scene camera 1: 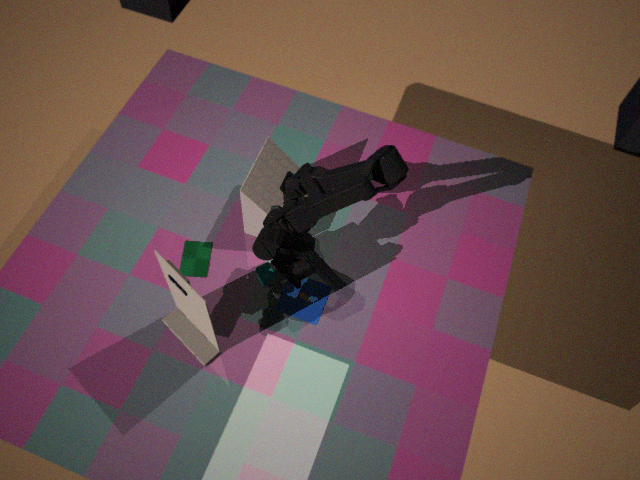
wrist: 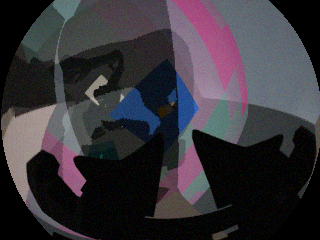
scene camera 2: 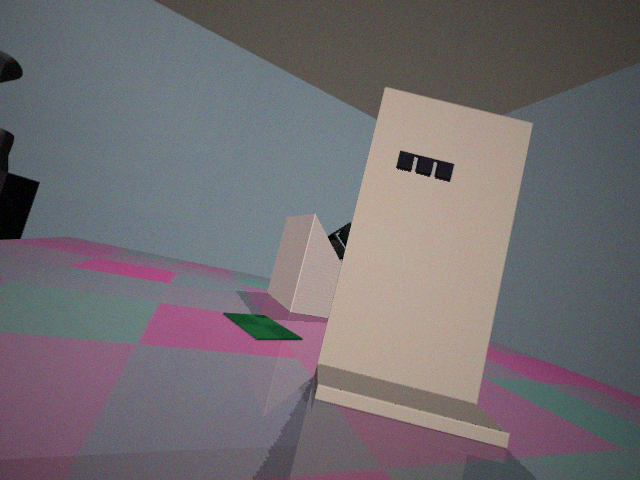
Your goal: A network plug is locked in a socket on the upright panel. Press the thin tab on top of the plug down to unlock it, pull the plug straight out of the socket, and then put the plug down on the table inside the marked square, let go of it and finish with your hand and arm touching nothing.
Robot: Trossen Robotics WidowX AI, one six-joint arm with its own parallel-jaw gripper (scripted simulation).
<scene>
my gripper: scene camera 1; wrist; not seen in scene camera 2 (hidden by an upright socket panel)
same spot on my gripper: (scene camera 1: 282,268) = (wrist: 155,188)
</scene>
